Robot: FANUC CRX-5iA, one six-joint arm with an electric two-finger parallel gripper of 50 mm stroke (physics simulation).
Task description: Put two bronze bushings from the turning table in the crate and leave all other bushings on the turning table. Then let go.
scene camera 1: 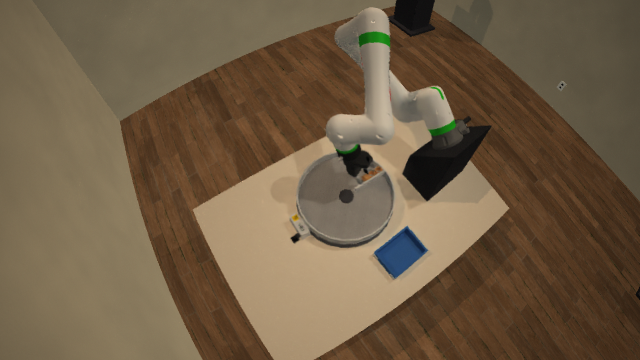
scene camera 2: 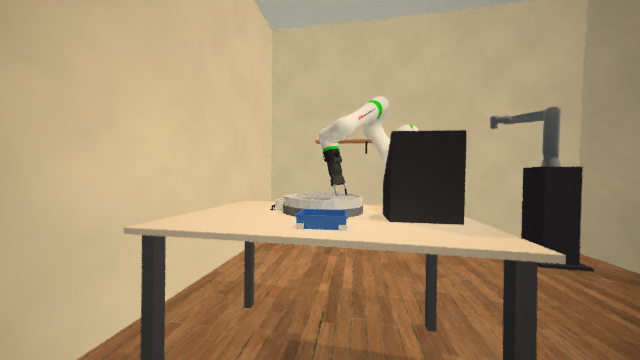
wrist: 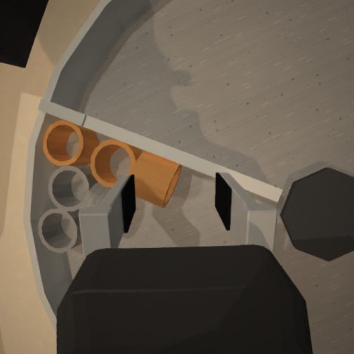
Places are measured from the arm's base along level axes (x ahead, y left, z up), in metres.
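Pixels of known places: gripper, between the fingertips: [scene camera 1: 363, 177] [scene camera 2: 341, 195]; arm's base, origin of its link: [scene camera 1: 448, 142] [scene camera 2: 416, 160].
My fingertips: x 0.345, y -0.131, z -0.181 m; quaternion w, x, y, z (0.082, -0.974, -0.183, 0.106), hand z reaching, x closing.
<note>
Ahead of a thing's pixels: the offset from my fingertips to its top centre. "pt": to the spot under its first point. Level surfaces: height alone.
Three orange-bronze bushings lie along the divider on the turning table [scene camera 1: 325, 212] [scene camera 2: 300, 204] [wrist: 240, 90]: one bushing [wrist: 56, 145] by the rim, a second bushing [wrist: 101, 162] beside it, and a third bushing [wrist: 154, 177] lying on its side. Two grey bushings [wrist: 56, 187] [wrist: 45, 229] stand by the rim in the wrist view. A third grey one is mostly hidden behind the left finger. My gripper [scene camera 1: 362, 176] [scene camera 2: 341, 193] [wrist: 174, 190] is open and empty, low over the turning table; its left finger overlaps the third bronze bushing's edge in view. The blue crate {dx +0.047, dy +0.357, dz -0.036 m} [scene camera 1: 400, 252] [scene camera 2: 321, 220] looks empty.
The pale divider {pt dx -0.023, dy +0.024, dz -0.016 m} [scene camera 1: 370, 181] [wrist: 200, 164] runs from rim to the dark hub {dx +0.102, dy +0.020, dz -0.025 m} [scene camera 1: 346, 196] [wrist: 322, 215]. A raised rim surrounds the turning table. A small device {pt dx +0.337, dy +0.034, dz -0.029 m} [scene camera 1: 300, 226] sits beside it. A black block [scene camera 1: 432, 172] [scene camera 2: 427, 177] stands on the work table {dz -0.086 m} [scene camera 1: 280, 280] [scene camera 2: 200, 222].
</note>
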